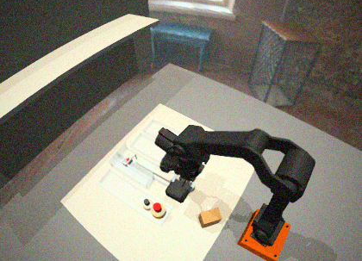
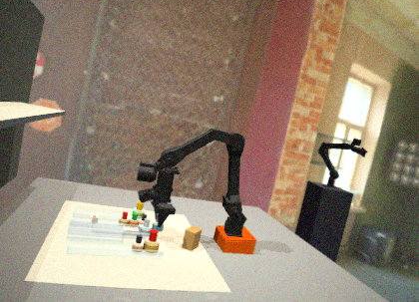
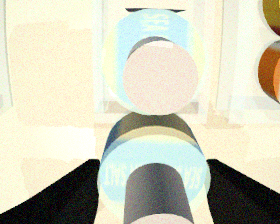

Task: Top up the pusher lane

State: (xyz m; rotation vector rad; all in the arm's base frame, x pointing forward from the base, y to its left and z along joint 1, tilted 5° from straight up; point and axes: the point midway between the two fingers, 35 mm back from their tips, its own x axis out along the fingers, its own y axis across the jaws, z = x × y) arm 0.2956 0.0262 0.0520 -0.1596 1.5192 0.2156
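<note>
The cardboard box lies 13 cm behind my gripper tip, 4 cm to the left of it and 2 cm below it. The rest, counted from my gripper tip: clear sprung lane 18 cm ahead, 7 cm to the left, 3 cm below; then red mark 21 cm ahead, 9 cm to the left, 2 cm above.
</note>
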